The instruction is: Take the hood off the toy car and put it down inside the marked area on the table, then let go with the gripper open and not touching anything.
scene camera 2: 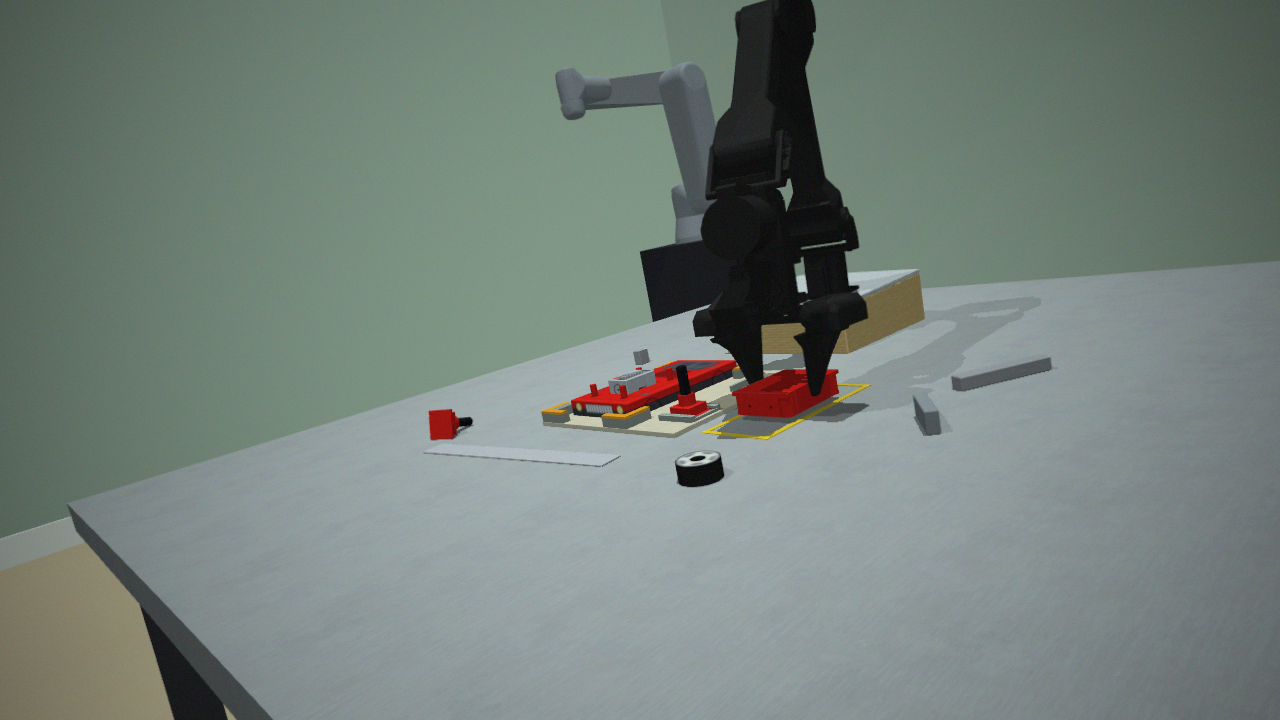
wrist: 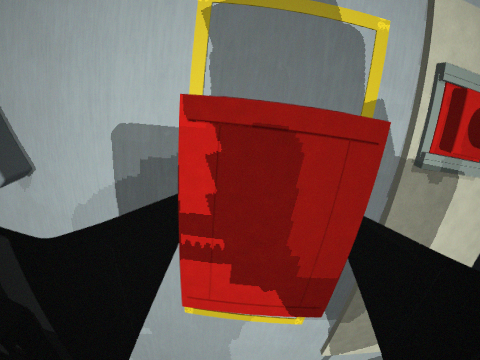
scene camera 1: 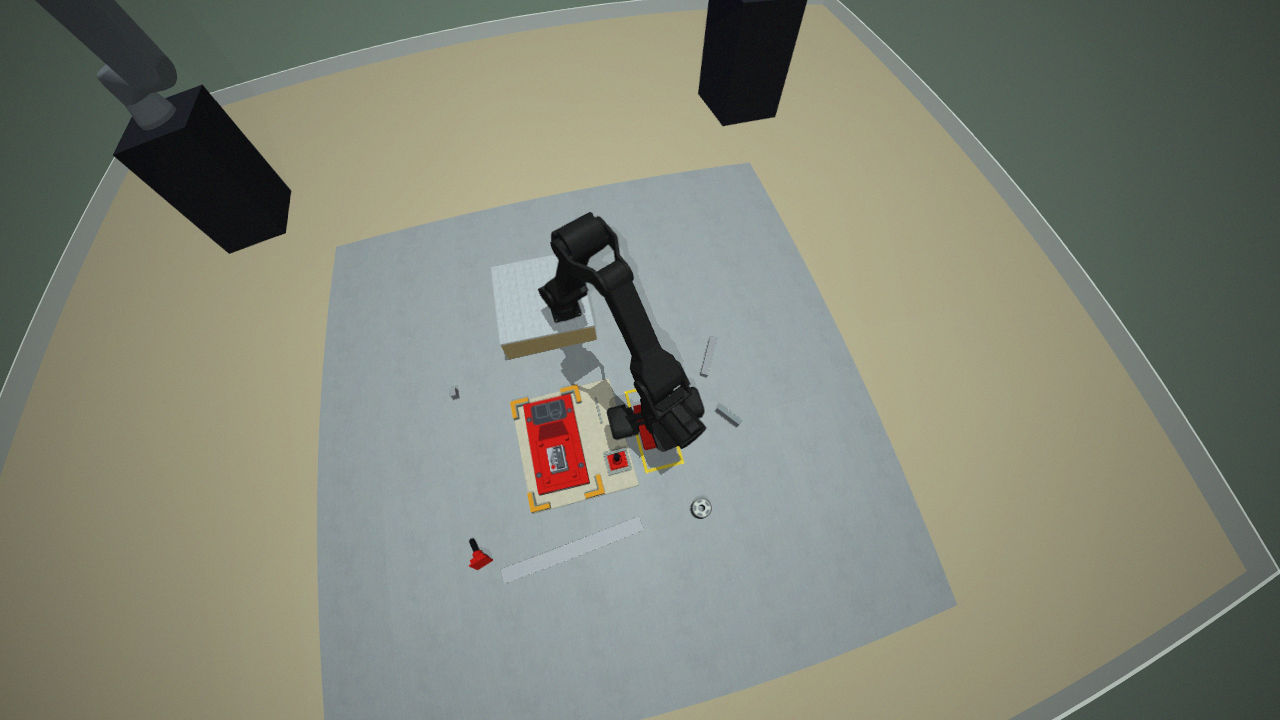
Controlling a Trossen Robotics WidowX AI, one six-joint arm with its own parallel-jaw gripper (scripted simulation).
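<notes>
Scene camera 2 has my gripper (scene camera 2: 786, 394) holding a red hood (scene camera 2: 786, 393), and there's a red toy car (scene camera 2: 701, 373) in that picture too. Go to scene camera 1 and you get the car (scene camera 1: 550, 423) again, along with my gripper (scene camera 1: 654, 425). As for the wrist view, that shows the hood (wrist: 271, 195) and my gripper (wrist: 267, 213).
</notes>
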